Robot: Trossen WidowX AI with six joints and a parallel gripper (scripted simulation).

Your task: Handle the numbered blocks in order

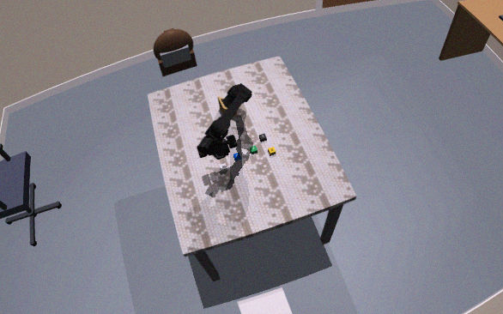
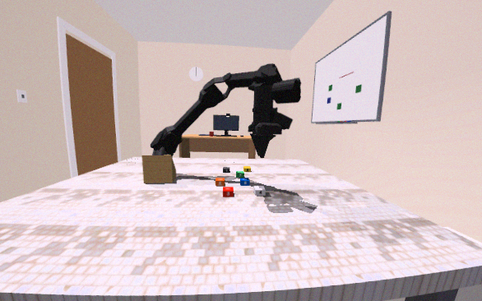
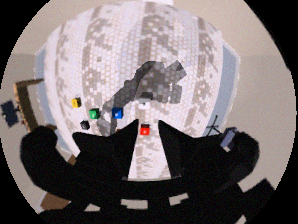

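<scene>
The white block is 11 cm below my gripper tip and 1 cm to the left of it. Also, from my gripper tip: red block (11 cm below, 10 cm behind, 1 cm to the left); then orange block (12 cm behind, 11 cm to the left, 11 cm below); then blue block (11 cm below, 10 cm to the left, 2 cm behind).
</scene>
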